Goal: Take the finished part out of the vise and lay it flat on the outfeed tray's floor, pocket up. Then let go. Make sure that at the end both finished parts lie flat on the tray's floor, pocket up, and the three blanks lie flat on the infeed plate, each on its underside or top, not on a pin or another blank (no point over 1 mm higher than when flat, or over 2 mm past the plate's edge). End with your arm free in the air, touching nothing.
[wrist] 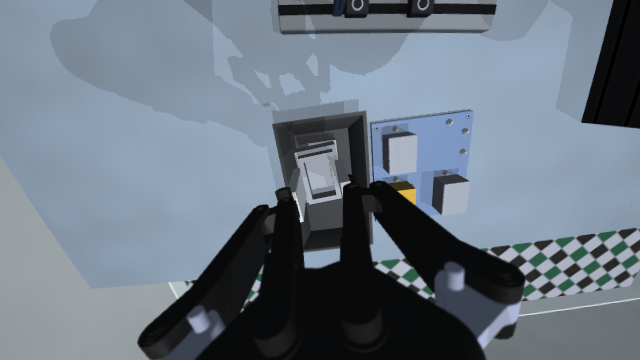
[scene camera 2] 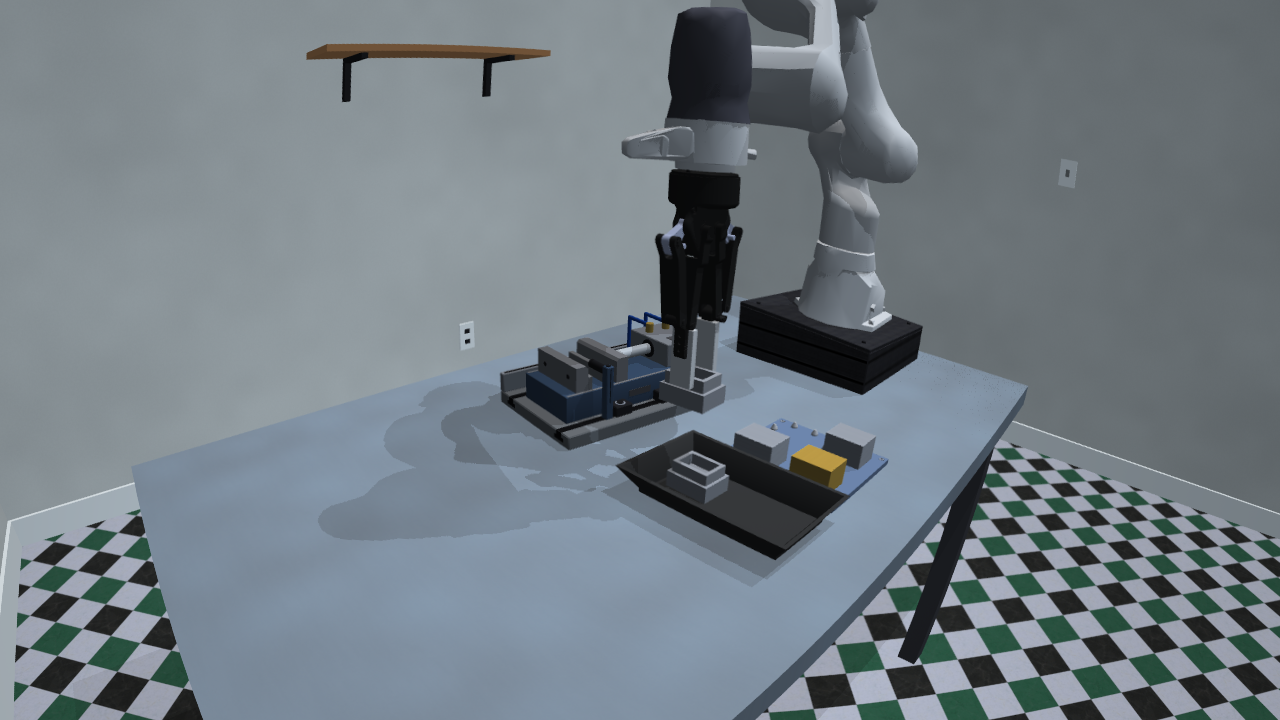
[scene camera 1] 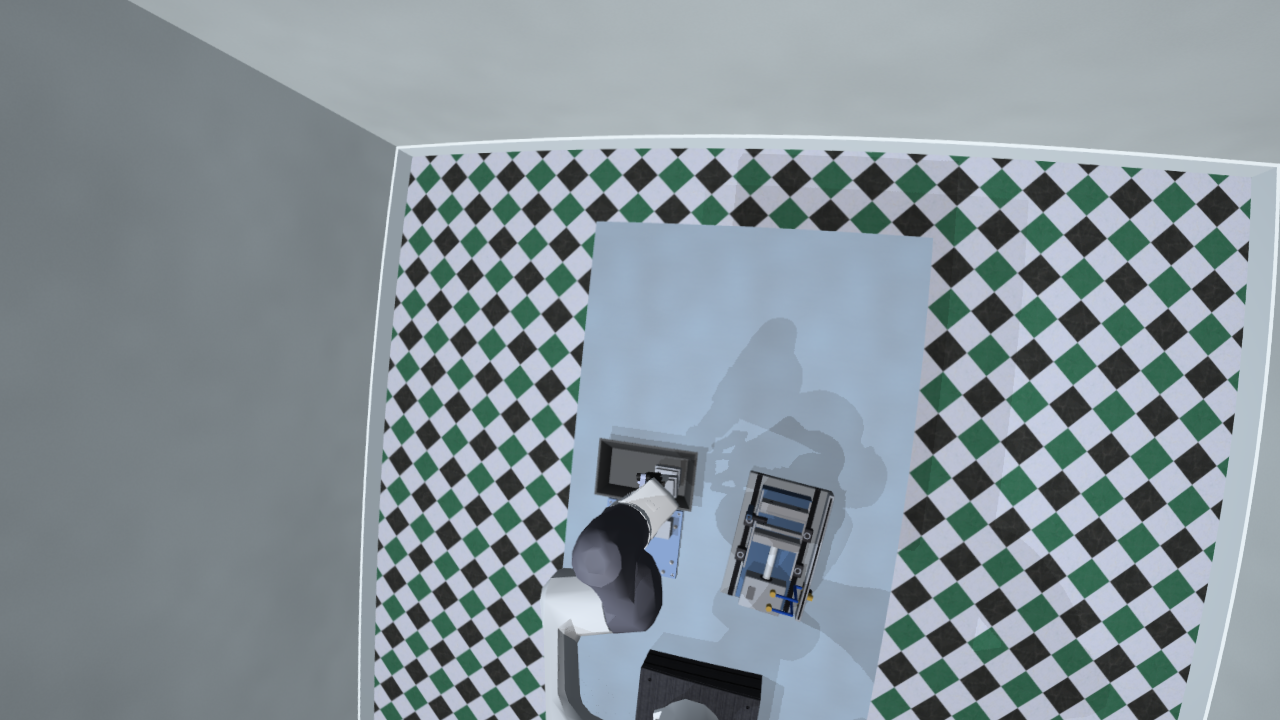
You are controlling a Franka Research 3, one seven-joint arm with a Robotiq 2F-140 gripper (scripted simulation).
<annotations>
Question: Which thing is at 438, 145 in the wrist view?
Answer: A blue fixture plate.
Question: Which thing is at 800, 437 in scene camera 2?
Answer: A blue fixture plate.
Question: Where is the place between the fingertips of my gripper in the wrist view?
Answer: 320, 175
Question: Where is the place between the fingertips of my gripper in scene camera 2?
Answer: At 692, 380
</annotations>
